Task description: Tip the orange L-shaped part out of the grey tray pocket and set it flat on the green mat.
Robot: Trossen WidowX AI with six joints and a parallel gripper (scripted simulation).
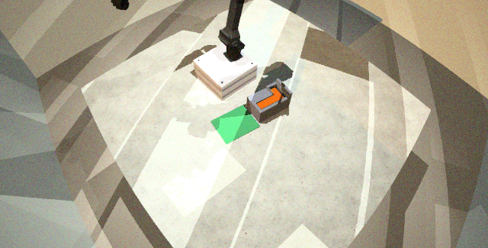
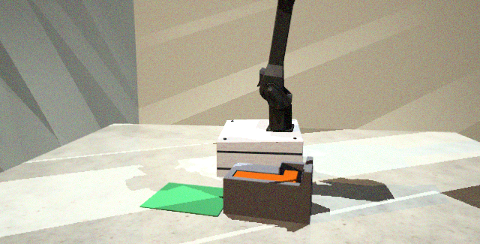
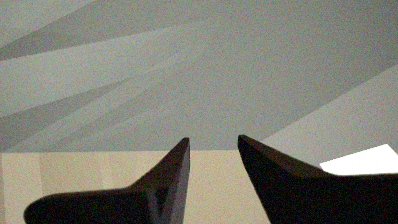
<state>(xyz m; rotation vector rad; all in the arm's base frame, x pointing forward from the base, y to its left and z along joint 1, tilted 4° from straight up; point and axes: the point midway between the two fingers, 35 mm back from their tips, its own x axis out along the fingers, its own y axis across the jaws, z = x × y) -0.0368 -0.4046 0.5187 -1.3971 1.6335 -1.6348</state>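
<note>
Right now my gripper tip is 260 mm short of the orange L-shaped part, 470 mm to the right of it and 570 mm above it. Round my gripper tip: green mat: 260 mm ahead, 300 mm to the left, 630 mm below.
</note>
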